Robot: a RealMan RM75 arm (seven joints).
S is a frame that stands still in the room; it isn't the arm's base.
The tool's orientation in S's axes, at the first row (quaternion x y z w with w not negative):
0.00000 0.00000 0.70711 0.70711
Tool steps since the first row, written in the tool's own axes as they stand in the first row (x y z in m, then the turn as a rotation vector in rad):
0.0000 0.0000 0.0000 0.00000 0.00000 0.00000
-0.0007 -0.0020 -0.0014 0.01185 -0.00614 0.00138
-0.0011 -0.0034 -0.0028 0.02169 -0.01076 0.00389
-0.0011 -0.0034 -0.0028 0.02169 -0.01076 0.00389
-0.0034 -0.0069 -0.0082 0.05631 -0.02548 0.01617
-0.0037 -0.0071 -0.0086 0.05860 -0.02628 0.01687
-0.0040 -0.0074 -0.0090 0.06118 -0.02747 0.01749
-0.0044 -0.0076 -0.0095 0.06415 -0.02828 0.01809
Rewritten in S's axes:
0.0000 0.0000 0.0000 0.00000 0.00000 0.00000
0.0020 -0.0007 -0.0014 0.00614 0.01185 0.00138
0.0034 -0.0011 -0.0028 0.01076 0.02169 0.00389
0.0034 -0.0011 -0.0028 0.01076 0.02169 0.00389
0.0069 -0.0034 -0.0082 0.02548 0.05631 0.01617
0.0071 -0.0037 -0.0086 0.02628 0.05860 0.01687
0.0074 -0.0040 -0.0090 0.02747 0.06118 0.01749
0.0076 -0.0044 -0.0095 0.02828 0.06415 0.01809

